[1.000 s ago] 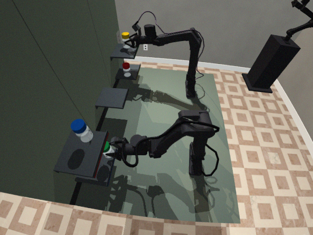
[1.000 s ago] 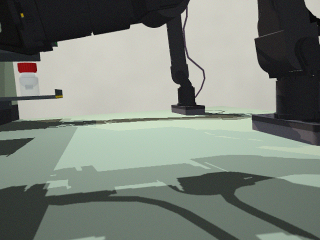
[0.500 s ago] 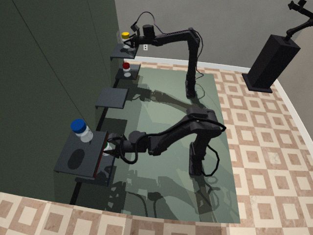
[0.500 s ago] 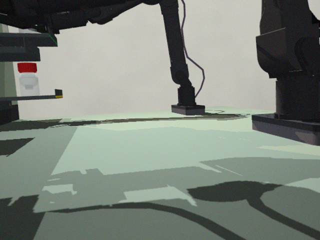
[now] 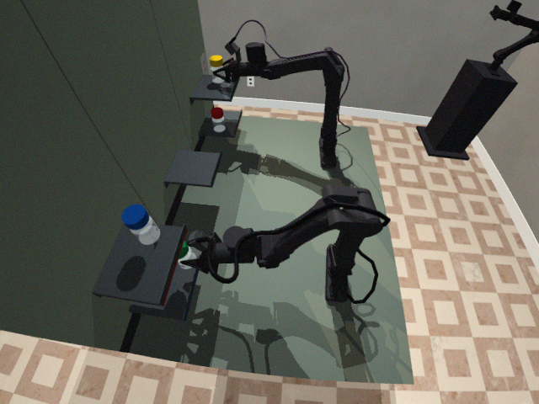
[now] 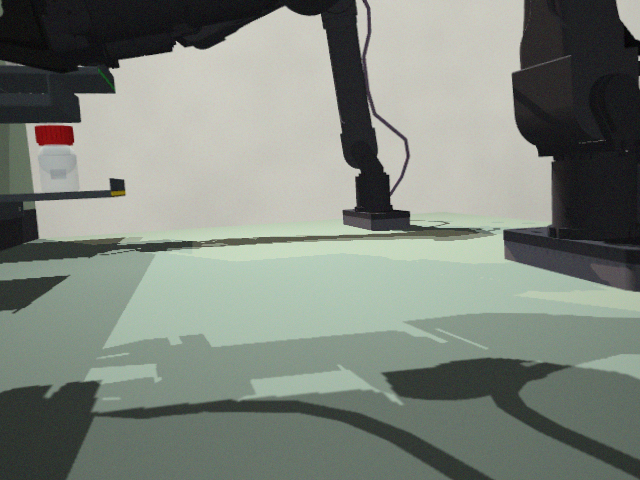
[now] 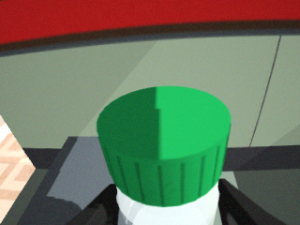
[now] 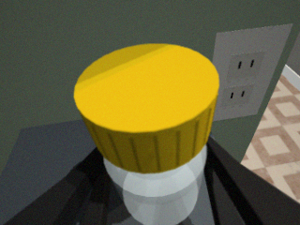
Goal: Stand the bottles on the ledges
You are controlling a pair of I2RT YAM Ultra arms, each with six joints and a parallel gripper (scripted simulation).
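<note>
Right now the red-capped bottle is 10 cm to the left of my right hand and 20 cm below it. From my right hand the other things lie so: blue-capped bottle 2 cm ahead, 78 cm to the left; then green-capped bottle 4 cm behind, 78 cm to the left, 16 cm below; then yellow-capped bottle right at my right hand.
</note>
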